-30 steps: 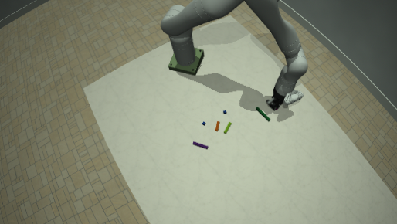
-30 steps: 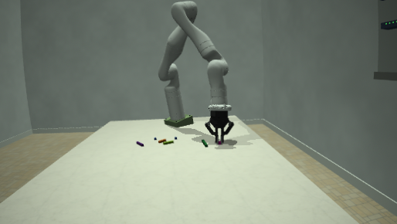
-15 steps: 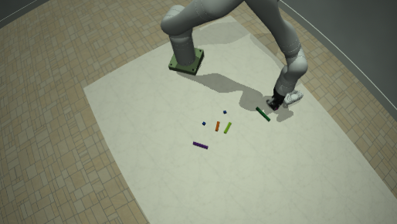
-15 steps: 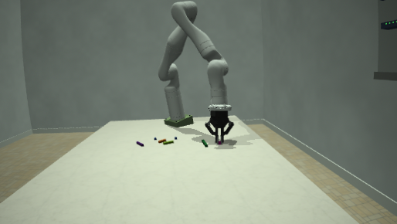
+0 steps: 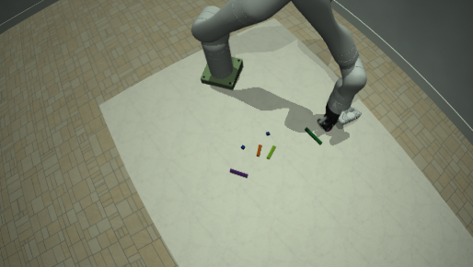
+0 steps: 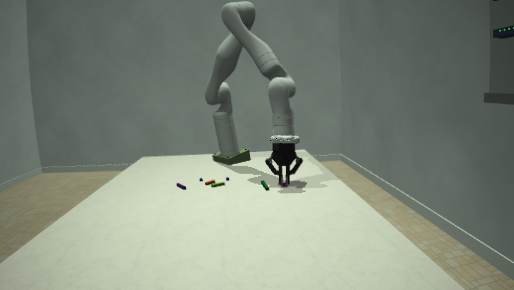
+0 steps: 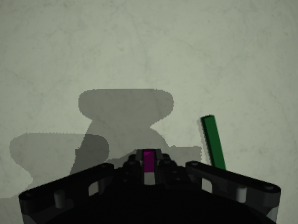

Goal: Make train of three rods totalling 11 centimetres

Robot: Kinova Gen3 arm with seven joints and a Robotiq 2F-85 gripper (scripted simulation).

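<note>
Now: the green rod 70 mm to the right of my hand and 10 mm below it. From my hand the other things lie so: lime rod (230 mm to the right, 20 mm behind, 10 mm below); orange rod (270 mm to the right, 40 mm behind, 10 mm below); magenta rod (10 mm below).
</note>
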